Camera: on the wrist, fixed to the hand. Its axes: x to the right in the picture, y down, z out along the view.
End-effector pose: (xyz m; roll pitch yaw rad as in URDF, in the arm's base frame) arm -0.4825 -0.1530 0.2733 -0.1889 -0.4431 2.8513
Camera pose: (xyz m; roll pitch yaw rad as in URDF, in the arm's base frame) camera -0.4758 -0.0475 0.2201 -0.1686 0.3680 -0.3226
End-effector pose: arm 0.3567 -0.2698 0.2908 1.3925 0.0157 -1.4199
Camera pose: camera 0.4150 -0.2580 0.1885 -1.7395 -0.0450 1.7969
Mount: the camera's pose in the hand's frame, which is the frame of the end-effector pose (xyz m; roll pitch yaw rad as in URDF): -0.0013 -0.0902 -0.0766 -0.3441 -0.0792 3.1260
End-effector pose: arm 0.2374 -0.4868 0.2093 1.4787 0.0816 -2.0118
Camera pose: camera 0.3028 -0.5075 0.1129 -1.8306 -0.1041 1.2076
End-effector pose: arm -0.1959 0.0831 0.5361 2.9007 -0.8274 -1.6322
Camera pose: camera -0.0878 0.1163 0.5709 3.0794 0.8999 1.5641
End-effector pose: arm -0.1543 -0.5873 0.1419 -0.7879 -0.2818 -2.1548
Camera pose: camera -0.2505 -0.5189 0.1511 0.4255 0.2364 0.9178
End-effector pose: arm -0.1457 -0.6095 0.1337 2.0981 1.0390 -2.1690
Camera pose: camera -0.0340 -0.6437 0.1148 -2.5652 -1.0079 1.1159
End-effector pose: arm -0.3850 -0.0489 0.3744 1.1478 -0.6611 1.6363
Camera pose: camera -0.4223 0.0176 0.2839 -1.4446 0.6128 -1.4248
